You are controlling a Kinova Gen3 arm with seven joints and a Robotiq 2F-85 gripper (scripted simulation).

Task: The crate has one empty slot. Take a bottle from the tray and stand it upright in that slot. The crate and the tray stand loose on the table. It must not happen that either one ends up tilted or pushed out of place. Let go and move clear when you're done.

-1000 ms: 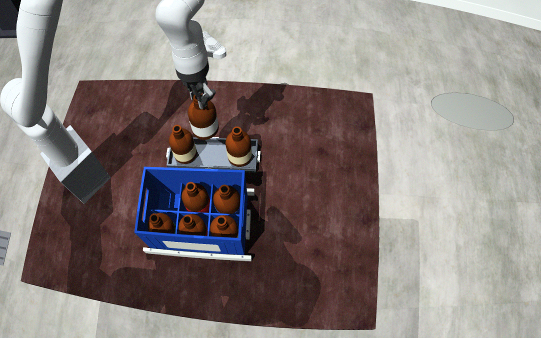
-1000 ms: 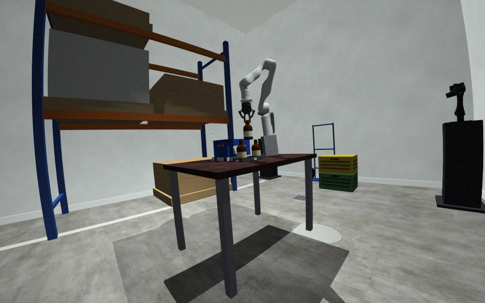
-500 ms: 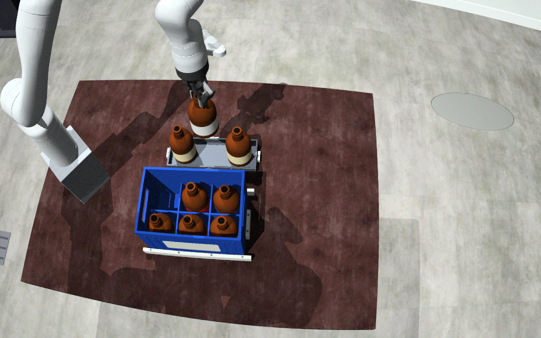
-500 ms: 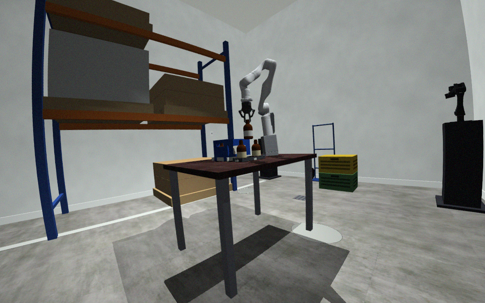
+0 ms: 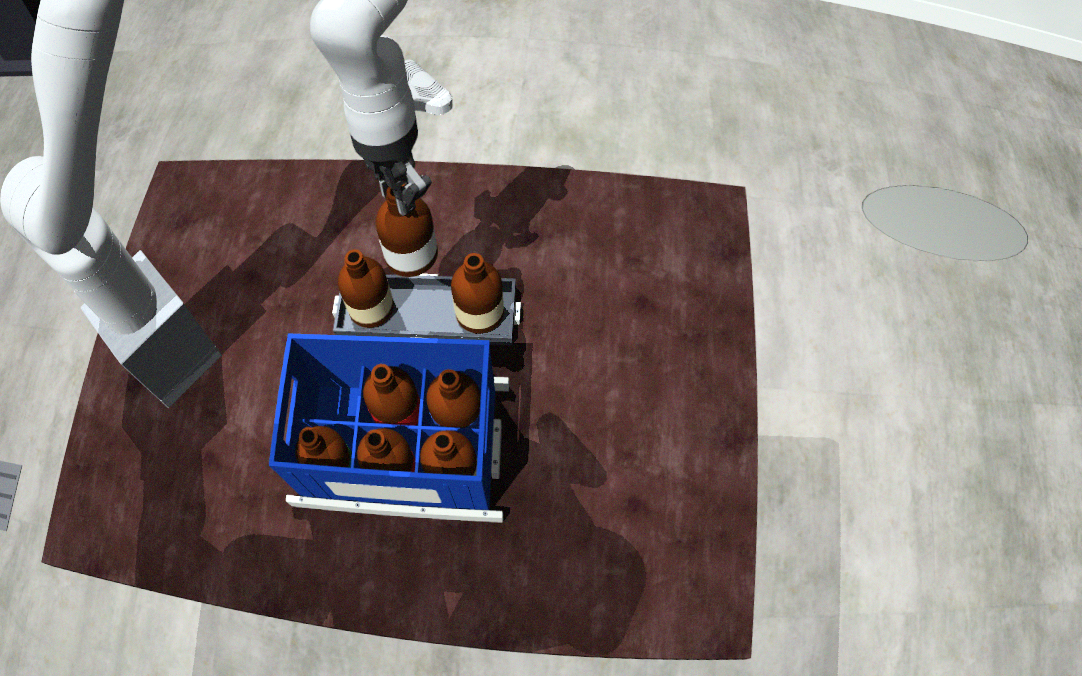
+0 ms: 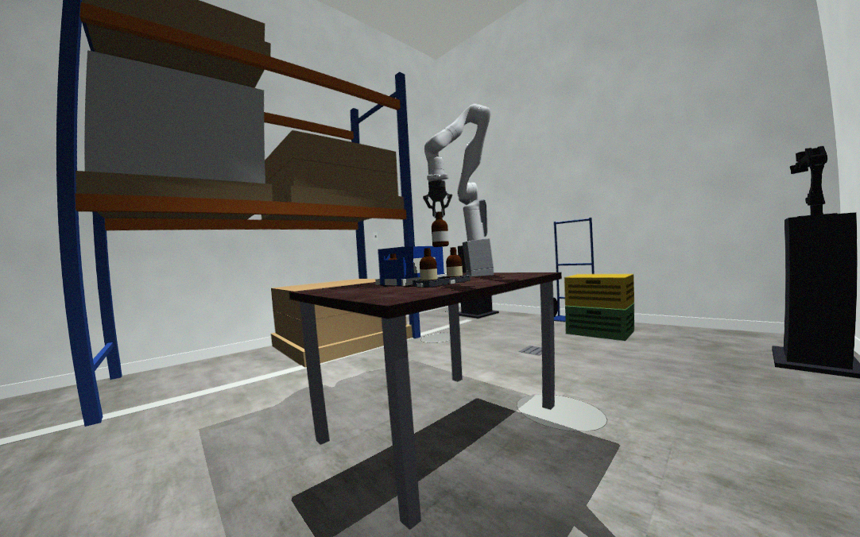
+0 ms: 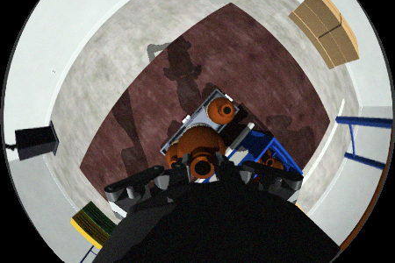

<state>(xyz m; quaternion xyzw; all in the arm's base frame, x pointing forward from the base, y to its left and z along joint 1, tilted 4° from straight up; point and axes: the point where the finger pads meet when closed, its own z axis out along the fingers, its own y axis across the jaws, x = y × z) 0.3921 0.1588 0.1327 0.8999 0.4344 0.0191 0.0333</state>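
Right now my hand is 70 mm above the brown bottle. Also, from my hand: grey tray 300 mm below; crate 10 mm ahead, 220 mm to the right, 230 mm below.
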